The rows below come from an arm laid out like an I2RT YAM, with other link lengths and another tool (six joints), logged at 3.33 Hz.
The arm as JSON. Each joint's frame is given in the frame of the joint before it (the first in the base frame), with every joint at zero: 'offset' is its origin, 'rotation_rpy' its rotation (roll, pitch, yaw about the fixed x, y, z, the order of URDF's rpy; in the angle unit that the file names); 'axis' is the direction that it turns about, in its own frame. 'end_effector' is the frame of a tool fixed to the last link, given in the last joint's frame.
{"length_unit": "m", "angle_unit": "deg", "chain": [
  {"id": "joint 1", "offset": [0.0, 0.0, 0.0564], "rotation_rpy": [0.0, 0.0, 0.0], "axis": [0.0, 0.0, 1.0]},
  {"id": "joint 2", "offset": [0.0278, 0.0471, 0.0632], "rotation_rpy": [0.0, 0.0, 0.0], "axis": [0.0, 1.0, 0.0]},
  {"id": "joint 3", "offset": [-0.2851, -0.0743, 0.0], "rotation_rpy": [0.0, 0.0, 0.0], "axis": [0.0, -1.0, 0.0]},
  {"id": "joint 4", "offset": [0.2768, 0.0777, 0.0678], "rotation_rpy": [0.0, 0.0, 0.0], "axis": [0.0, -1.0, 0.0]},
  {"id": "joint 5", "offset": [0.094, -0.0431, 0.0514], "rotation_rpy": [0.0, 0.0, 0.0], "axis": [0.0, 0.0, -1.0]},
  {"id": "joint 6", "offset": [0.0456, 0.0, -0.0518], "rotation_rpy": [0.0, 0.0, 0.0], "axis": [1.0, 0.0, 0.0]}
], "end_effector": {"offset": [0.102, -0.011, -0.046], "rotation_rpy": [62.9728, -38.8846, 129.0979]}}
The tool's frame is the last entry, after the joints.
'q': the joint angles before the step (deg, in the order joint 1, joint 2, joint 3, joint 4, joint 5, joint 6). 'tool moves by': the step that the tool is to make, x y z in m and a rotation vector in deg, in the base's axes. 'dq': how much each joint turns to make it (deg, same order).
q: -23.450 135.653 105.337 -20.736 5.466 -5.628
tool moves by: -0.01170 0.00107 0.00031 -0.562 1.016 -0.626
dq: -0.082 -1.857 -2.971 0.422 1.058 -0.150
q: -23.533 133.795 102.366 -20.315 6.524 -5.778
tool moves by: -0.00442 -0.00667 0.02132 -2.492 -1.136 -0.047
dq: -0.351 -2.988 -1.749 0.978 1.218 -1.404
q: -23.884 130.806 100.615 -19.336 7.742 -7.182
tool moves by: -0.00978 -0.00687 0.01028 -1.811 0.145 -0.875
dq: -0.552 -2.150 -1.970 0.560 1.506 -0.884
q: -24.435 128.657 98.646 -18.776 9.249 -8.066
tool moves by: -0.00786 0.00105 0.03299 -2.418 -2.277 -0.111
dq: 0.085 -5.267 -3.258 1.187 1.059 -0.724
